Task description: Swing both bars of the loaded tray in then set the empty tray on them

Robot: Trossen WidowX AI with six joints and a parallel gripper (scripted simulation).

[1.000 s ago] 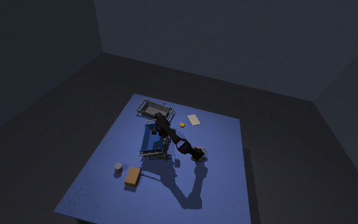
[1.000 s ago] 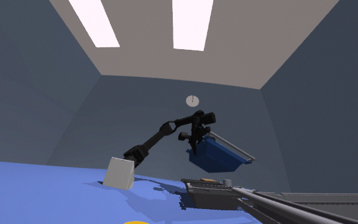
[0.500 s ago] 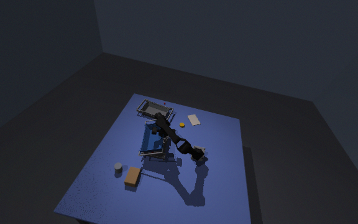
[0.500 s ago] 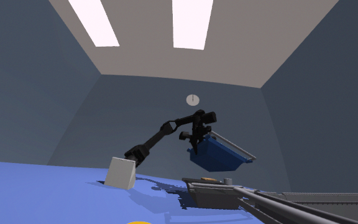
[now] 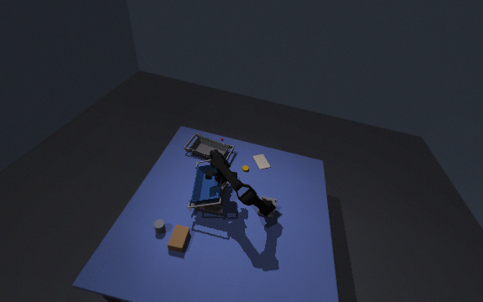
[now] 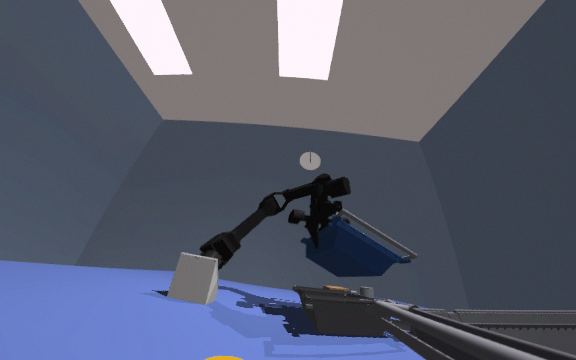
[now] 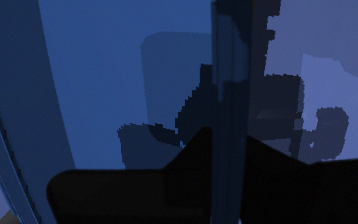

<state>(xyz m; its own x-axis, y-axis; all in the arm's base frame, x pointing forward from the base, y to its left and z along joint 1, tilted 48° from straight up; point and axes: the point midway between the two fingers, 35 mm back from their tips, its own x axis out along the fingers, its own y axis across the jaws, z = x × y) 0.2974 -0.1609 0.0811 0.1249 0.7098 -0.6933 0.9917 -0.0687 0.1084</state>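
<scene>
My gripper tip is now 80 mm short of the blue tray. Also, from my gripper tip: tan block: 190 mm ahead, 300 mm to the left, 150 mm below; then grey cylinder: 310 mm ahead, 250 mm to the left, 140 mm below; then yellow disc: 180 mm behind, 300 mm to the right, 170 mm below.
</scene>
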